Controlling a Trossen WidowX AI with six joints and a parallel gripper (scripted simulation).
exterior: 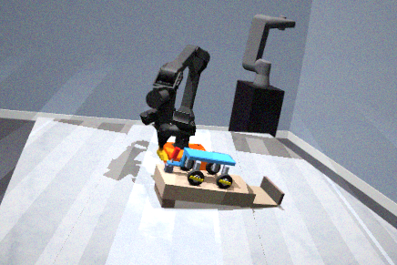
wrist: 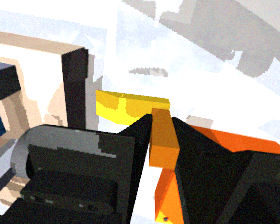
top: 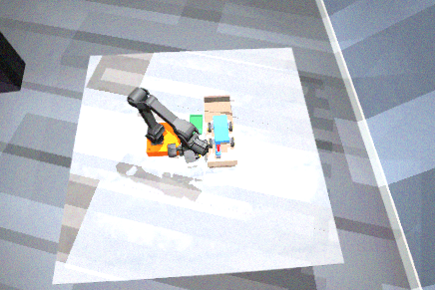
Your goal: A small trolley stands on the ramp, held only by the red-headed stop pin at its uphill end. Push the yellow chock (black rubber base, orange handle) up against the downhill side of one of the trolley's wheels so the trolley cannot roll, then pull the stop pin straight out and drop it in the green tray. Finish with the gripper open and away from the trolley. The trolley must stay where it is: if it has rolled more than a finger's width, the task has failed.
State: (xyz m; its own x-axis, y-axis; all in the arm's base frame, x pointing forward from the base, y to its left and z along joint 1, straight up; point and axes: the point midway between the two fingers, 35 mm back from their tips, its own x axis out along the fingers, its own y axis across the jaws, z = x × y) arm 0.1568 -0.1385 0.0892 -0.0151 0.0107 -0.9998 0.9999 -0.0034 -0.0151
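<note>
The green tray lies 220 mm to the left of my gripper tip, 120 mm below it and 60 mm ahead of it. Also, from my gripper tip: red-headed stop pin: 140 mm ahead, 10 mm above; then blue trolley: 170 mm ahead, 100 mm to the left; then yellow chock: 20 mm ahead, 10 mm below.
</note>
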